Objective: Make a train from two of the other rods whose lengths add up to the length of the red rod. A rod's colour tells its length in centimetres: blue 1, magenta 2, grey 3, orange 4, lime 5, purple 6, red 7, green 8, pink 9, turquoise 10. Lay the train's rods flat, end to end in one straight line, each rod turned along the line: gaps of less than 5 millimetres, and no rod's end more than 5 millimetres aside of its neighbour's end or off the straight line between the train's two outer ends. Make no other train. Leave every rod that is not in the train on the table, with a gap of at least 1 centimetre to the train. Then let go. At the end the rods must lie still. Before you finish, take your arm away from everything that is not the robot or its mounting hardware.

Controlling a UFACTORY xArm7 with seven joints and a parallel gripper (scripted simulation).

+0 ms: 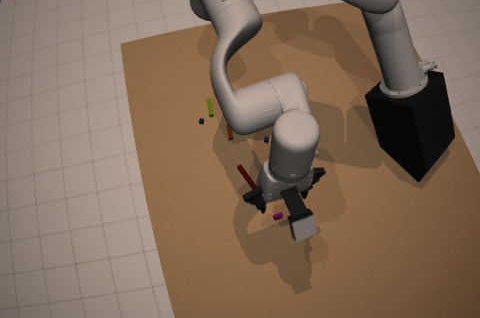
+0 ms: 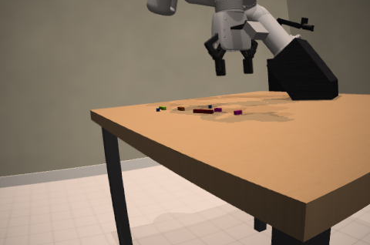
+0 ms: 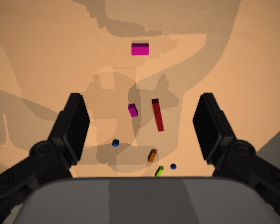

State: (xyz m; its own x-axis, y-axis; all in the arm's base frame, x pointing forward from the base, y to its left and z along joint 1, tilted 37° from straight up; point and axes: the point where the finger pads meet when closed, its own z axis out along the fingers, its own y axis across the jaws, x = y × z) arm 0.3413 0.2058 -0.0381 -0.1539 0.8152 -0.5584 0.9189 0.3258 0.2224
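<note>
My gripper is now 10 cm short of the lime rod, 32 cm to the left of it and 11 cm above it. From my hand the other things lie so: orange rod 7 cm ahead, 24 cm to the right, 11 cm below; red rod 5 cm ahead, 11 cm to the right, 11 cm below.
</note>
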